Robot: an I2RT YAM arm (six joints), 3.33 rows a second.
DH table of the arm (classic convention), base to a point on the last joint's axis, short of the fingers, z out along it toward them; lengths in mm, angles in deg. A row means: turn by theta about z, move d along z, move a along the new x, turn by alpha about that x. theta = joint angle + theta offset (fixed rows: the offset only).
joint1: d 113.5, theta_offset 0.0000, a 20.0, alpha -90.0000
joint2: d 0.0, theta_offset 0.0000, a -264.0, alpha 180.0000
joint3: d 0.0, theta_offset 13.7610, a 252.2, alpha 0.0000
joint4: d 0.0, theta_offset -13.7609, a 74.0, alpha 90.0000
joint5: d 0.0, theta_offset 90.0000, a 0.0, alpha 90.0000
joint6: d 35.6, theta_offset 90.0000, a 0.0, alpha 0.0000
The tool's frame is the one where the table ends.
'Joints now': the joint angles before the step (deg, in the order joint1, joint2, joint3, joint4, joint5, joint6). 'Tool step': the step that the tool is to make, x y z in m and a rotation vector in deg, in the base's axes. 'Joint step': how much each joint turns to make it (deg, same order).
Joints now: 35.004 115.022 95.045 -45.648 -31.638 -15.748
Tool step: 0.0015 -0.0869 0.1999 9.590 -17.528 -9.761
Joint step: -10.899 -7.754 32.191 -20.621 -0.323 -1.196
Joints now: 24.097 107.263 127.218 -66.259 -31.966 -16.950
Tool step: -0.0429 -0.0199 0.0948 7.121 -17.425 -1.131
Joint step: 0.004 -0.681 20.622 -2.374 1.271 0.220
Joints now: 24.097 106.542 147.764 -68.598 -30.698 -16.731
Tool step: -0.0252 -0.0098 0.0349 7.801 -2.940 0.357
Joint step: -0.008 -0.269 8.071 0.860 -2.631 6.270
